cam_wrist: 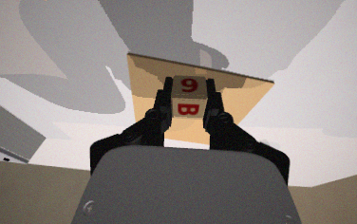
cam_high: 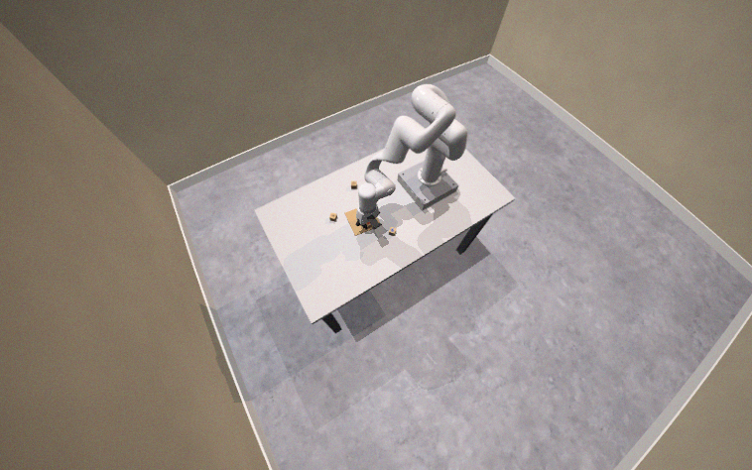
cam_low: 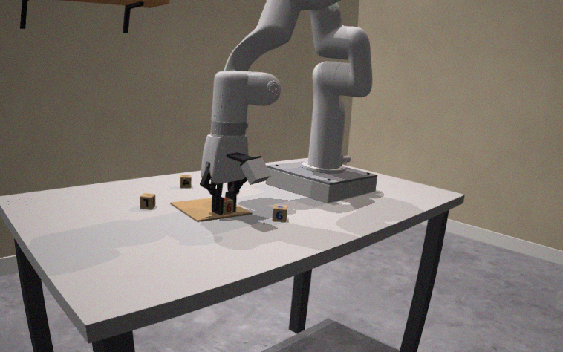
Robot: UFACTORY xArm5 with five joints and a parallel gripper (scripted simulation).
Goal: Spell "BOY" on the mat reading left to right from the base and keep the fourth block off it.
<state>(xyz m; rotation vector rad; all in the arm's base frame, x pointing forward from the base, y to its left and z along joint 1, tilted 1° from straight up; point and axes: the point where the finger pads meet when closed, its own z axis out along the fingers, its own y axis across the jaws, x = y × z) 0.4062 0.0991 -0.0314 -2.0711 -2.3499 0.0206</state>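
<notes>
Right now the tan mat is 50 mm to the right of my hand, 20 mm below it and 10 mm ahead of it. The rest, counted from my hand: wooden block 250 mm to the right, 40 mm behind, 10 mm below.
</notes>
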